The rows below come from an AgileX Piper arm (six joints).
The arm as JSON. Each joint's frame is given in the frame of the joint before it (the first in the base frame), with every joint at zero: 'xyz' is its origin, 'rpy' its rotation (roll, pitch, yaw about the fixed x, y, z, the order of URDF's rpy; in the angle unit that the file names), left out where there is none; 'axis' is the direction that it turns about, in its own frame. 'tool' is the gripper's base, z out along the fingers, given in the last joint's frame.
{
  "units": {
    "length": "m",
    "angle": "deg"
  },
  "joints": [
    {
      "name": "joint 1",
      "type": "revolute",
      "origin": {
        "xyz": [
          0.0,
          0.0,
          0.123
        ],
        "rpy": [
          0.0,
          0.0,
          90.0
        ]
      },
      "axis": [
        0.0,
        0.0,
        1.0
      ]
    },
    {
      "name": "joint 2",
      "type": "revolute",
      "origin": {
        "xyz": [
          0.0,
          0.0,
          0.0
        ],
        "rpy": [
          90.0,
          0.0,
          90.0
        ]
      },
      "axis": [
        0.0,
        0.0,
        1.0
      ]
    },
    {
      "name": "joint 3",
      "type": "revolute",
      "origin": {
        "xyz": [
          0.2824,
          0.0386,
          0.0
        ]
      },
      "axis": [
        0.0,
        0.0,
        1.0
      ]
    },
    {
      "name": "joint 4",
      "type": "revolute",
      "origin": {
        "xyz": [
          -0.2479,
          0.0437,
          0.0
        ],
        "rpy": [
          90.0,
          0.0,
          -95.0
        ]
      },
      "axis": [
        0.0,
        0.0,
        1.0
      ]
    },
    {
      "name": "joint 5",
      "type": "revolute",
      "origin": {
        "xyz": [
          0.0,
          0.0,
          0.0
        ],
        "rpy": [
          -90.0,
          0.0,
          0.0
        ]
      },
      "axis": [
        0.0,
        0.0,
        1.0
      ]
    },
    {
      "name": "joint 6",
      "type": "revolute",
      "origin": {
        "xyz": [
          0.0,
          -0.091,
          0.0
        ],
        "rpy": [
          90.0,
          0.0,
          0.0
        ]
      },
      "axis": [
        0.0,
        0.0,
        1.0
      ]
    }
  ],
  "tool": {
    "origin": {
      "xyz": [
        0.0,
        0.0,
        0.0
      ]
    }
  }
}
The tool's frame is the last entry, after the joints.
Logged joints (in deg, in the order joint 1, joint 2, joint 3, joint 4, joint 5, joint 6), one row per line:
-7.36 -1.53 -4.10 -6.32 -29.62 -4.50
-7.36 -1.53 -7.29 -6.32 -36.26 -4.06
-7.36 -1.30 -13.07 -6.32 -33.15 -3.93
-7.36 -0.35 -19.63 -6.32 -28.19 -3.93
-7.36 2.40 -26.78 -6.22 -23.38 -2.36
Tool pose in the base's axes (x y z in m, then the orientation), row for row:
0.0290 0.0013 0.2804 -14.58 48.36 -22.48
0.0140 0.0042 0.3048 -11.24 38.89 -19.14
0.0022 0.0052 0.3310 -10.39 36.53 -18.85
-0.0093 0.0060 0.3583 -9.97 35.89 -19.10
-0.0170 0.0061 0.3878 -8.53 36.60 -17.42
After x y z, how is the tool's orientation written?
As angles about the fixed x, y, z axes (roll, pitch, yaw), in degrees.
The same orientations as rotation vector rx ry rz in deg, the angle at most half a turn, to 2 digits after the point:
-4.08 49.97 -14.88
-4.22 40.13 -14.53
-3.95 37.68 -14.85
-3.58 37.01 -15.31
-2.62 37.45 -14.07

